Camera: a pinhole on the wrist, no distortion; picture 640 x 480 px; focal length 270.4 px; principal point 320.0 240.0 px. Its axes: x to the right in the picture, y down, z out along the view. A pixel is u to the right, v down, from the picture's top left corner.
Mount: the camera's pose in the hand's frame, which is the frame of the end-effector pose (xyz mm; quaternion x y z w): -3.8 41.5 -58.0 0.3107 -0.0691 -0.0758 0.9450
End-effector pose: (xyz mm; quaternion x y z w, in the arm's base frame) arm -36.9 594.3 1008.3 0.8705 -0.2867 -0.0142 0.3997
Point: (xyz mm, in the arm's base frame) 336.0 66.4 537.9
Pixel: 587.4 336.4
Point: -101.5 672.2 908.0
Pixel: 188.1 149.0
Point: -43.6 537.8 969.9
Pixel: 403.1 350.4
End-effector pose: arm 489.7 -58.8 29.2 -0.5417 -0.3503 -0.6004 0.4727
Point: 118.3 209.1 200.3
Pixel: 453.5 85.8
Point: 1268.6 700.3 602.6
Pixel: outside the picture
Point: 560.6 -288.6 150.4
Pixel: behind the camera
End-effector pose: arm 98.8 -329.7 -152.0 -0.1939 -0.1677 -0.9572 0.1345
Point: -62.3 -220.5 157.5
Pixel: 617.6 367.5
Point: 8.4 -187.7 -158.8
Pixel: 476.6 62.4
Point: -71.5 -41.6 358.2
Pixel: 527.1 338.2
